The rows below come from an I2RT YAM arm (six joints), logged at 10 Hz.
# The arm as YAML. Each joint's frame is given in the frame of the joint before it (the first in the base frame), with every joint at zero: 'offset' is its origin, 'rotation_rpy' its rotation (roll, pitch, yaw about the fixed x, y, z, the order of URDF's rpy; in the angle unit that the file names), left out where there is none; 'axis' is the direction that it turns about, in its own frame. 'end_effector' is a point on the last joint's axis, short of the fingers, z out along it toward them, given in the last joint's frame.
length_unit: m
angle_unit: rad
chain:
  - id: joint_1
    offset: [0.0, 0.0, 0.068]
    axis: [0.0, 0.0, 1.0]
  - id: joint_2
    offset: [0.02, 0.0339, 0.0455]
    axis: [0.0, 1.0, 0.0]
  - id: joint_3
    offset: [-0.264, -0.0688, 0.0]
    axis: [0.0, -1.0, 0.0]
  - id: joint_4
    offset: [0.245, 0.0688, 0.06]
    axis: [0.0, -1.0, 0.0]
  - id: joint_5
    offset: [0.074, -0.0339, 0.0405]
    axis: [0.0, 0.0, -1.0]
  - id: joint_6
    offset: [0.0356, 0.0, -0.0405]
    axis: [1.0, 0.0, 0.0]
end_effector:
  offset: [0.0, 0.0, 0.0]
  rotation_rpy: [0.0, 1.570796, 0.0]
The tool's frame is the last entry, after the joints.
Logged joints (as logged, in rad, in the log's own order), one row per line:
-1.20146, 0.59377, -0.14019, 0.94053, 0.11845, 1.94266
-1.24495, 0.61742, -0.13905, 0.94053, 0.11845, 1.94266
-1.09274, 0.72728, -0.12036, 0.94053, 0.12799, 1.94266
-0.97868, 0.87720, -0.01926, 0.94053, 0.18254, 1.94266
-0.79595, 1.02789, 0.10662, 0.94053, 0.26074, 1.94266
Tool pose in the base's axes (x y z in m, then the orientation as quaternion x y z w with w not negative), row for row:
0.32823, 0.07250, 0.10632, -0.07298, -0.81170, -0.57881, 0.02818
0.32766, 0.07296, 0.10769, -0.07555, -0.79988, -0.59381, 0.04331
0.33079, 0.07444, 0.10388, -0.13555, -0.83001, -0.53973, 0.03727
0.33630, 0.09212, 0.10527, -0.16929, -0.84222, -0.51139, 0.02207
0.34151, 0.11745, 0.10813, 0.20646, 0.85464, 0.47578, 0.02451
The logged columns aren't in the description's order. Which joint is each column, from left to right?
Columns, left to right: joint_5, joint_6, joint_4, joint_3, joint_1, joint_2.
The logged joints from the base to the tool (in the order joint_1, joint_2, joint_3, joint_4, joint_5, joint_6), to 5 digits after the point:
0.11845, 1.94266, 0.94053, -0.14019, -1.20146, 0.59377
0.11845, 1.94266, 0.94053, -0.13905, -1.24495, 0.61742
0.12799, 1.94266, 0.94053, -0.12036, -1.09274, 0.72728
0.18254, 1.94266, 0.94053, -0.01926, -0.97868, 0.87720
0.26074, 1.94266, 0.94053, 0.10662, -0.79595, 1.02789

